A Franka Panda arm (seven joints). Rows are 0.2 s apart.
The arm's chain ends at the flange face. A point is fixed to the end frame.
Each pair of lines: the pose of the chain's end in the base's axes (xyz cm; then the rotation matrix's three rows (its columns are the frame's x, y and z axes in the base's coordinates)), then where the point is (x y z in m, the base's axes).
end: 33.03 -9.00 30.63; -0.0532 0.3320 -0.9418; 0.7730 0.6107 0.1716; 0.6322 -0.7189 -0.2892
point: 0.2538 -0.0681 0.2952
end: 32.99 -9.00 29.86; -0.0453 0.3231 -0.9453; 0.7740 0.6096 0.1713; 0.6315 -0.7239 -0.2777
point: 0.2533 -0.0681 0.2884
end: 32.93 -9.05 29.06; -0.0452 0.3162 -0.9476; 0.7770 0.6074 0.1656; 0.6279 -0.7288 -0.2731
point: 0.2525 -0.0690 0.2807
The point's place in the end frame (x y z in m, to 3 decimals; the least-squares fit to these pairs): 0.014 -0.004 0.079
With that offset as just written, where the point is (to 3 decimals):
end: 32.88 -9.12 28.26; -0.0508 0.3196 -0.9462; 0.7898 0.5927 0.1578; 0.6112 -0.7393 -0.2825
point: 0.252 -0.070 0.272
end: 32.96 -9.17 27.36; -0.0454 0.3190 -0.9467; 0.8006 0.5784 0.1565; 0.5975 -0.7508 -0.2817
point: 0.253 -0.070 0.263
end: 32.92 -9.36 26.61; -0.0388 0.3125 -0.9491; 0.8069 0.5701 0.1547; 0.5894 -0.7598 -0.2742
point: 0.252 -0.072 0.256
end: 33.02 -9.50 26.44; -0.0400 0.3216 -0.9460; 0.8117 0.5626 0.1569; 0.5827 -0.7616 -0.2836
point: 0.254 -0.073 0.253
